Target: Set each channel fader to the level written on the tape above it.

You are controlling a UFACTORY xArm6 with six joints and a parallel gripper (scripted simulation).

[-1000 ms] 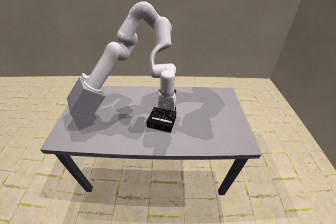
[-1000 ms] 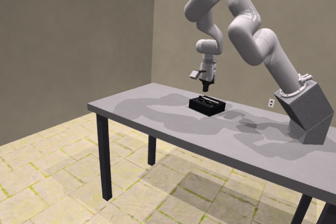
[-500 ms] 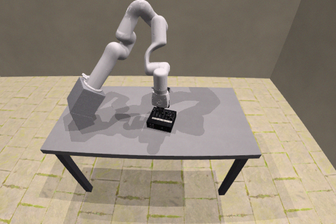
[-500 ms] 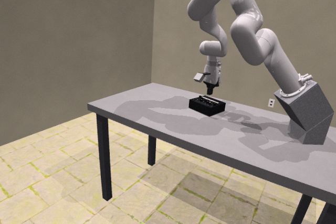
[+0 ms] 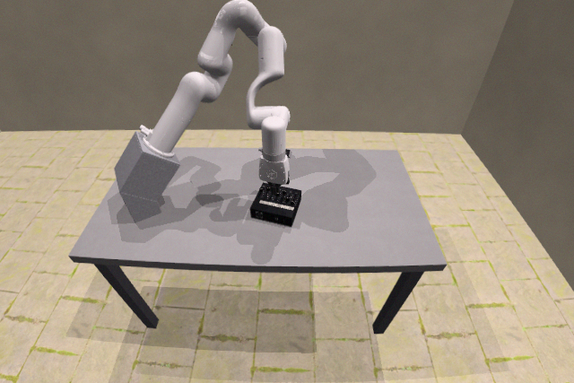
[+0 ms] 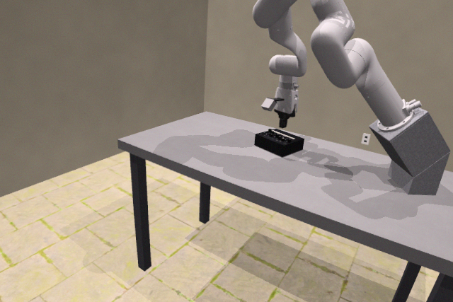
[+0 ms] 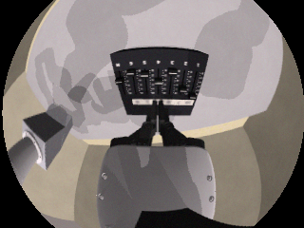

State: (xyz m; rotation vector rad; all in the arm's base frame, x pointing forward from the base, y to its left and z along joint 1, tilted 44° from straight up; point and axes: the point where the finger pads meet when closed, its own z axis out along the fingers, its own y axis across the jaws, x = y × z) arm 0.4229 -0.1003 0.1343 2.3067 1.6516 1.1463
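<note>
The fader is 1 cm ahead of my hand, 3 cm to the left of it and 5 cm below it. Round my hand: fader cap 5 cm ahead, 1 cm to the left, 5 cm below.
</note>
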